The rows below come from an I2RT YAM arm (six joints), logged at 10 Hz.
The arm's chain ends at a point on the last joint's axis. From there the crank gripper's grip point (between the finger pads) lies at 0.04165 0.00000 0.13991 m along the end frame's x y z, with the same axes.
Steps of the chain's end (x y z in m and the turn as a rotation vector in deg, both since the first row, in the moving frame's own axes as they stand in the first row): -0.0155, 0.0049, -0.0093, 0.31, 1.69, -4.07; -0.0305, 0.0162, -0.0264, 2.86, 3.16, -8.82; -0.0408, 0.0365, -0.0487, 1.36, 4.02, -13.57; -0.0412, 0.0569, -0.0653, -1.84, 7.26, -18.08; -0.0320, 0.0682, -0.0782, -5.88, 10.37, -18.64; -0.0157, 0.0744, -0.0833, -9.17, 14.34, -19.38; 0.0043, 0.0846, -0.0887, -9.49, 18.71, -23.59
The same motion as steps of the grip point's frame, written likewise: -0.0115, 0.0010, -0.0106, 0.31, 1.69, -4.07; -0.0239, 0.0023, -0.0292, 2.86, 3.16, -8.82; -0.0327, 0.0223, -0.0521, 1.36, 4.02, -13.57; -0.0255, 0.0456, -0.0715, -1.84, 7.26, -18.08; -0.0078, 0.0645, -0.0879, -5.88, 10.37, -18.64; 0.0182, 0.0758, -0.0983, -9.17, 14.34, -19.38; 0.0468, 0.0801, -0.1094, -9.49, 18.71, -23.59
